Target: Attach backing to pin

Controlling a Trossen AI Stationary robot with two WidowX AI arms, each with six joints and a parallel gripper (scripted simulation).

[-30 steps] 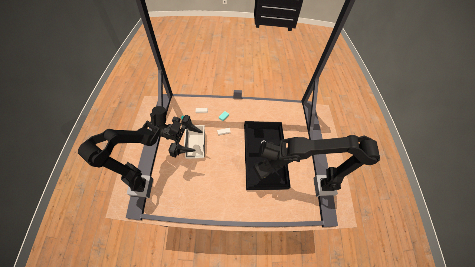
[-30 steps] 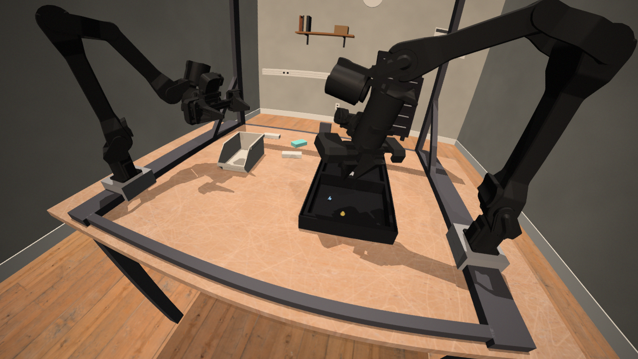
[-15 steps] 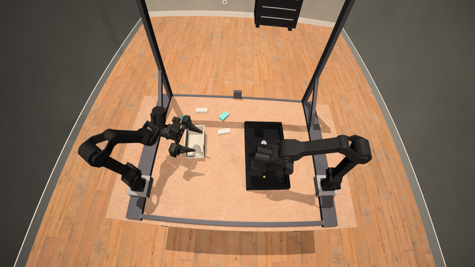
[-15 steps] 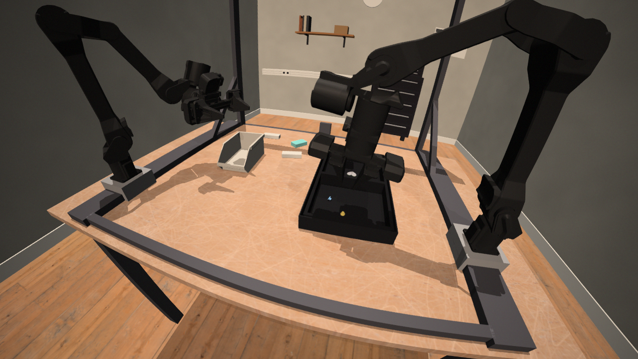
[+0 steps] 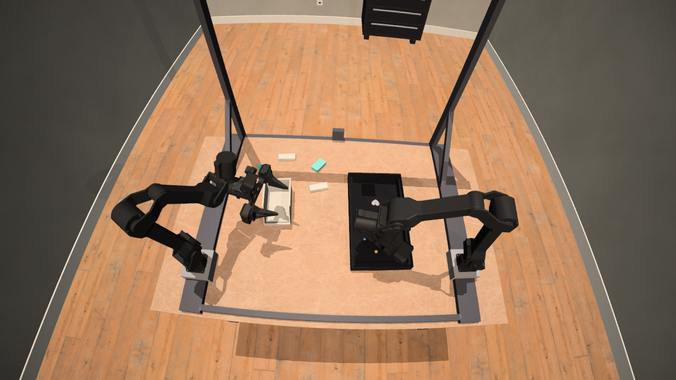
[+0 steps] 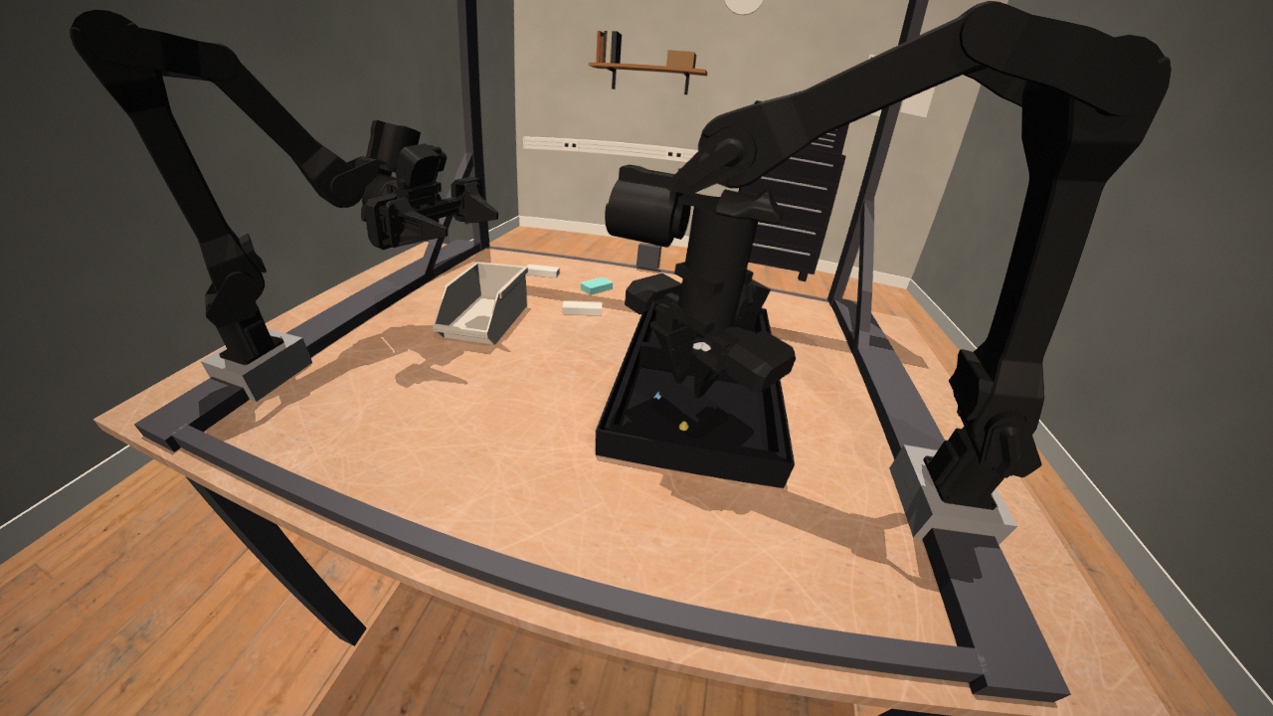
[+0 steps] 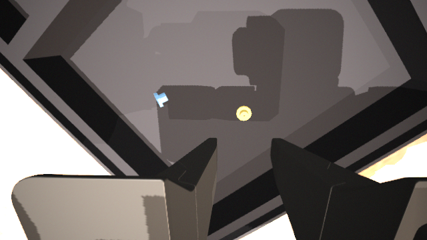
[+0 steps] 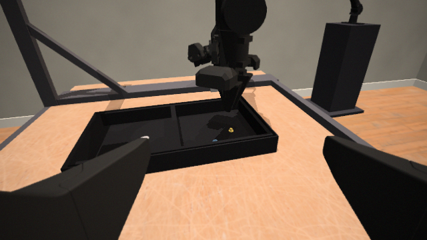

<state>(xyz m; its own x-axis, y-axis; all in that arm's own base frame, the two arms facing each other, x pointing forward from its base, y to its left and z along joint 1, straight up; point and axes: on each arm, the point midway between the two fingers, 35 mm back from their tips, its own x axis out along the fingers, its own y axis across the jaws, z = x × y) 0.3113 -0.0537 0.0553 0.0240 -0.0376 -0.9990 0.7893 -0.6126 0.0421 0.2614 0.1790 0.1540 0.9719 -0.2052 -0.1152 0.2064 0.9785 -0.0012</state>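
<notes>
Now: left hand 90 mm above the yellow backing. Also, from my left hand: blue backing: 90 mm below, 50 mm behind, 40 mm to the right; then black tray: 120 mm behind, 80 mm below, 20 mm to the left; then heart-shaped pin: 190 mm behind, 90 mm below, 10 mm to the left.
</notes>
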